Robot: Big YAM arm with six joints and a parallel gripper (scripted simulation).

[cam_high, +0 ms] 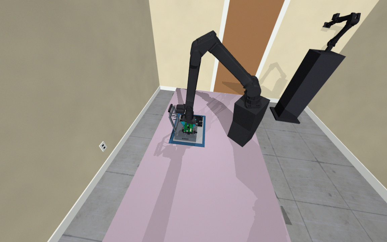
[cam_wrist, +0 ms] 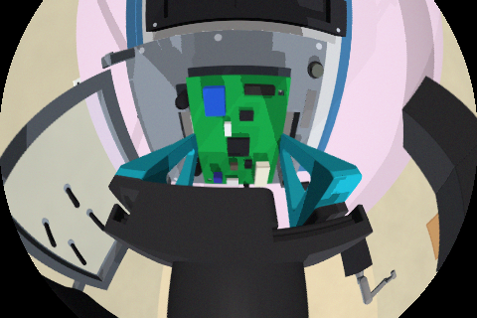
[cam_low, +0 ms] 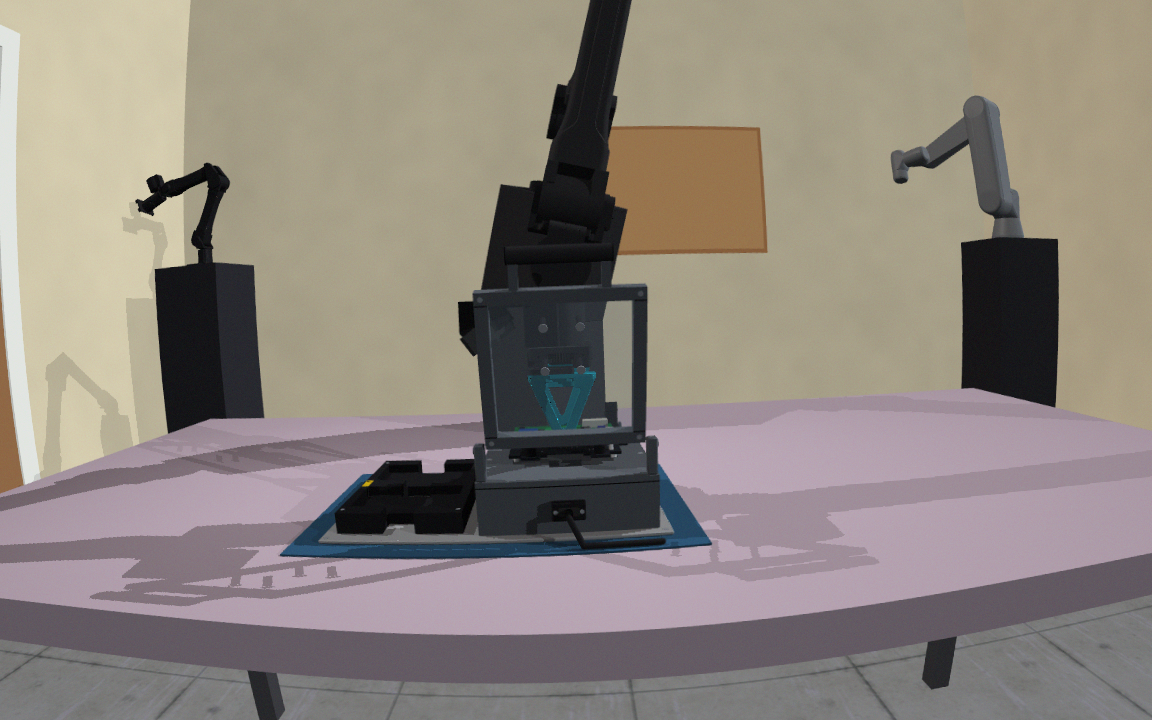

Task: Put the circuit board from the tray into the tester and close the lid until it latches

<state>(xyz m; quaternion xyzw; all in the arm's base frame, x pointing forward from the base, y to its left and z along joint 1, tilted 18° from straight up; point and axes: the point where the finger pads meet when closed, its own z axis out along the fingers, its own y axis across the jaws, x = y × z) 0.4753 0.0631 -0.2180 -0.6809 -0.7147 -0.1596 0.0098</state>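
Right now the green circuit board is right at my hand. Round my hand: pin plate (1 cm to the left, 2 cm below); lid (12 cm ahead, 1 cm to the left, 9 cm above).
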